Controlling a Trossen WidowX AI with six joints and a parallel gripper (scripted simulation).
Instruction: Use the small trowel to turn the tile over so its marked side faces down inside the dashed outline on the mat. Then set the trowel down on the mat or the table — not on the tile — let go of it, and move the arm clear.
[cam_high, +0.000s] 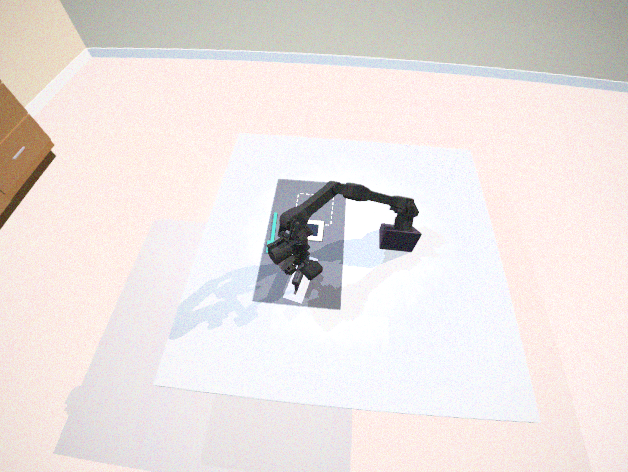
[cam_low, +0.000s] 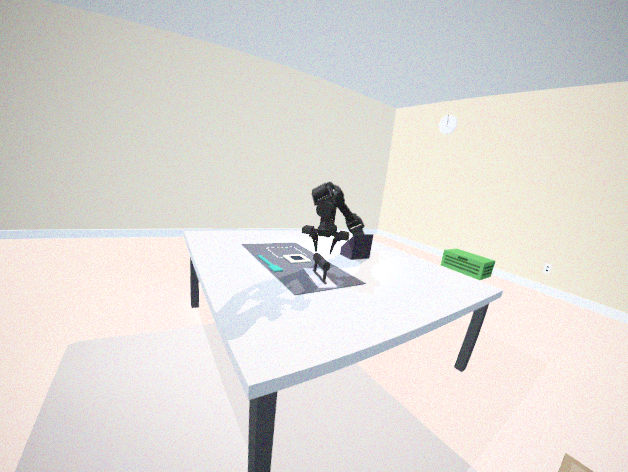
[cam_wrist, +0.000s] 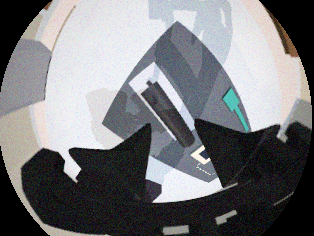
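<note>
The dark-handled trowel is 7 cm below my gripper tip, 3 cm to the right of it and 1 cm behind it. From my gripper tip the other things lie so: tile: 24 cm to the right, 10 cm below, 2 cm behind; grey mat: 21 cm to the right, 13 cm below; teal tool: 19 cm to the right, 14 cm ahead, 10 cm below.
</note>
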